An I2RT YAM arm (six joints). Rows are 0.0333 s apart.
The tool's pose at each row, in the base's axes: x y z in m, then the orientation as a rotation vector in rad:
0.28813 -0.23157 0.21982 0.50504 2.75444 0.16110
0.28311 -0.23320 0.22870 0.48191 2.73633 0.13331
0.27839 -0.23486 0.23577 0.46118 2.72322 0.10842
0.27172 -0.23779 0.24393 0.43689 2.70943 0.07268
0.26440 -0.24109 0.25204 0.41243 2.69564 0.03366
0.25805 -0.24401 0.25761 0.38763 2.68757 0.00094
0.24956 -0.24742 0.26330 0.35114 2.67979 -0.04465
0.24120 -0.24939 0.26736 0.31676 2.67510 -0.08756
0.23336 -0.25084 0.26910 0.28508 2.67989 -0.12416
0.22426 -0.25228 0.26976 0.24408 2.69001 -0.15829
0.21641 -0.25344 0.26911 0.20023 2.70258 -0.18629
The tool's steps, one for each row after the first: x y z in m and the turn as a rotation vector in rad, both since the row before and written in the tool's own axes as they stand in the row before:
0.00113 -0.00165 -0.01014 0.01186 -0.02492 -0.01804
0.00123 -0.00196 -0.00835 0.01140 -0.01903 -0.01657
0.00201 -0.00367 -0.01011 0.01836 -0.02135 -0.02060
0.00234 -0.00436 -0.01028 0.02090 -0.02126 -0.02137
0.00249 -0.00411 -0.00754 0.01752 -0.01443 -0.02138
0.00415 -0.00523 -0.00846 0.02479 -0.01610 -0.03168
0.00510 -0.00392 -0.00699 0.02383 -0.01164 -0.03029
0.00581 -0.00328 -0.00471 0.02070 -0.00078 -0.02850
0.00748 -0.00343 -0.00420 0.01773 0.00428 -0.03515
0.00710 -0.00262 -0.00246 0.01304 0.00735 -0.03632

